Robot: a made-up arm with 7 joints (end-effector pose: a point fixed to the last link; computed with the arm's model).
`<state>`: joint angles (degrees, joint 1 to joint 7).
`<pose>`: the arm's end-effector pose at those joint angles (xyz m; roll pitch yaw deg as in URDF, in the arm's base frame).
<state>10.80 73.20 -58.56 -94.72 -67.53 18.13 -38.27</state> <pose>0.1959 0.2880 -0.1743 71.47 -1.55 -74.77</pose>
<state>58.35 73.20 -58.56 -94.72 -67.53 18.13 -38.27</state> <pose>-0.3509 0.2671 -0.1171 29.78 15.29 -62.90</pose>
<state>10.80 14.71 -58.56 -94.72 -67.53 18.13 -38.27</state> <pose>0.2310 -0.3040 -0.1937 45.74 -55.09 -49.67</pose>
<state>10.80 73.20 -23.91 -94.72 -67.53 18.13 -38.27</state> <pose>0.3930 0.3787 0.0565 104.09 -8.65 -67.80</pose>
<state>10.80 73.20 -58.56 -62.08 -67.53 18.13 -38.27</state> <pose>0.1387 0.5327 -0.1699 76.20 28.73 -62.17</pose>
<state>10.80 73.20 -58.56 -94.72 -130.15 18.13 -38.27</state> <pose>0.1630 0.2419 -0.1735 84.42 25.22 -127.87</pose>
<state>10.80 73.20 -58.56 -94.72 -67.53 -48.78 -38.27</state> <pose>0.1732 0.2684 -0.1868 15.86 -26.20 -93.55</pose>
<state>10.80 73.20 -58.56 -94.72 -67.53 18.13 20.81</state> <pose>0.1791 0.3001 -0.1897 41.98 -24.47 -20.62</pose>
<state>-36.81 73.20 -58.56 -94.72 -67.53 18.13 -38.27</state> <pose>0.6102 0.1638 0.1668 115.95 -5.77 -94.92</pose>
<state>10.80 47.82 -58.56 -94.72 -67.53 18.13 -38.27</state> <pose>0.1975 0.0345 -0.2574 65.06 -25.75 -68.68</pose>
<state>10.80 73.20 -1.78 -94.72 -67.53 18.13 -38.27</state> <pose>0.4296 0.4390 0.2480 124.88 -14.75 -65.82</pose>
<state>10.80 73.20 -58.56 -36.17 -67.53 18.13 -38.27</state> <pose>0.0666 0.6938 -0.0747 88.88 51.12 -44.86</pose>
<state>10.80 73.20 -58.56 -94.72 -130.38 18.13 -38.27</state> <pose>0.1628 0.2418 -0.1735 84.41 25.33 -128.07</pose>
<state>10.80 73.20 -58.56 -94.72 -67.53 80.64 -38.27</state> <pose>0.1891 0.3001 -0.1471 126.50 -2.71 -46.04</pose>
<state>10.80 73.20 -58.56 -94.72 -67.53 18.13 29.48</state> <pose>0.1760 0.2997 -0.1921 35.94 -25.05 -11.40</pose>
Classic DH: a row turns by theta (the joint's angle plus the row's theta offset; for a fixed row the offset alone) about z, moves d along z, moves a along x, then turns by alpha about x. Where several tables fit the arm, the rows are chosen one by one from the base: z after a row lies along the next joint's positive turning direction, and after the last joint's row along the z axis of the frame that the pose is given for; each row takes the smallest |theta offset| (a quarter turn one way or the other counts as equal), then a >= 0, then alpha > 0; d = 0 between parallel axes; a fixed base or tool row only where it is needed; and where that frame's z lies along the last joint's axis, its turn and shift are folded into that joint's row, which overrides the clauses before.
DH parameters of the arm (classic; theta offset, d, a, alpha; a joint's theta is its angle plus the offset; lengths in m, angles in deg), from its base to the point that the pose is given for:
base (fixed): 0 0.4137 -0.0084 -70
joint 1: 90 -0.0445 0.0048 90
joint 2: 70 -0.0372 -0.0177 -90
joint 3: -90 -0.4328 0.0748 -90
joint 4: 0 0.0497 -0.0646 90
joint 5: 0 -0.4242 -0.0228 -90
joint 6: 0 0.0288 0.0117 90
joint 7: -57 0.0084 -0.0003 -37.49
tool (fixed): 155.79 -0.043 0 0

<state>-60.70 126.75 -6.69 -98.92 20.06 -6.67 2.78</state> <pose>0.1488 0.2123 1.0079 -177.32 -58.21 -176.17</pose>
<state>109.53 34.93 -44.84 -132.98 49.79 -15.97 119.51</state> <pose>-0.3547 -0.1719 0.1119 58.91 -3.21 -72.63</pose>
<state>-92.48 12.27 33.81 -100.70 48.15 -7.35 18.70</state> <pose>0.4518 0.0533 0.8647 -168.64 -24.63 11.14</pose>
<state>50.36 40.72 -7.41 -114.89 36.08 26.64 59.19</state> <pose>0.0543 0.2204 -0.1205 28.38 45.62 157.62</pose>
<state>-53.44 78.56 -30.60 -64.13 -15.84 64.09 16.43</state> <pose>0.6232 0.4607 0.5549 -59.38 -49.61 152.68</pose>
